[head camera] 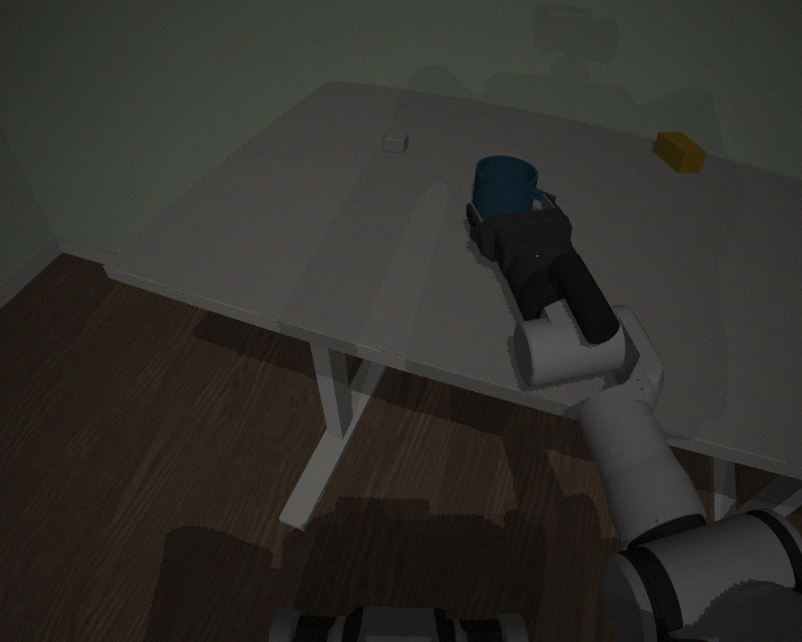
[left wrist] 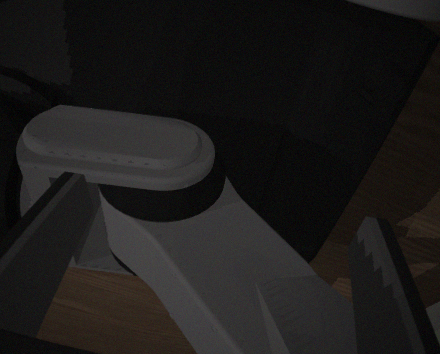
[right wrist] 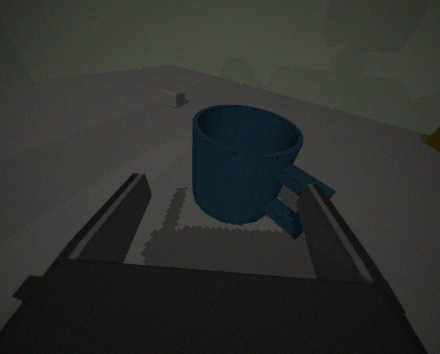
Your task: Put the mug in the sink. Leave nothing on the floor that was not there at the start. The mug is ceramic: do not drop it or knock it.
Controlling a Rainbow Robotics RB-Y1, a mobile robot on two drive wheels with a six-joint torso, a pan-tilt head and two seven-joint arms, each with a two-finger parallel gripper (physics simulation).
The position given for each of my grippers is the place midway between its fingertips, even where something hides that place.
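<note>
The head camera gives me my right gripper (head camera: 507, 204) together with a blue mug (head camera: 503, 184). In the right wrist view I find the mug (right wrist: 241, 156) again, and my right gripper (right wrist: 223, 189) as well. My left gripper (left wrist: 219, 213) is visible to me too, while in the left wrist view the mug is out of frame.
</note>
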